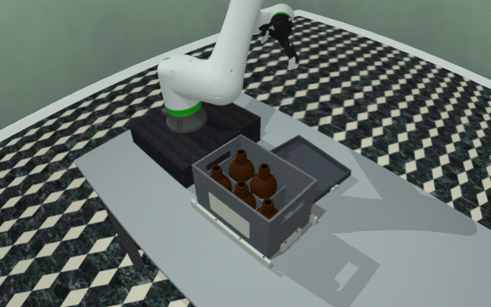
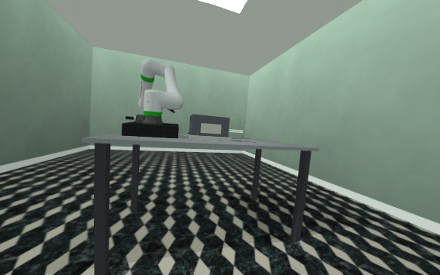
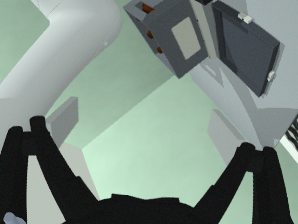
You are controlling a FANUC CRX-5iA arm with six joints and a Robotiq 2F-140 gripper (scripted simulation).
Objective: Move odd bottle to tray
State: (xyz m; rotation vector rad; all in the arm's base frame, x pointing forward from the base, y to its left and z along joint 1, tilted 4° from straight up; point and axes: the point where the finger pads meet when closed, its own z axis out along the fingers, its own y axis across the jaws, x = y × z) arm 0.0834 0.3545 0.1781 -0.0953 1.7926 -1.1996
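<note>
Right now the brown bottle is 35 cm ahead of my hand, 40 cm to the right of it and 20 cm below it. Round my hand: glass bottle: 25 cm ahead, 33 cm to the right, 20 cm below; crate: 34 cm ahead, 36 cm to the right, 21 cm below; dark grey tray: 28 cm ahead, 10 cm to the right, 28 cm below.
</note>
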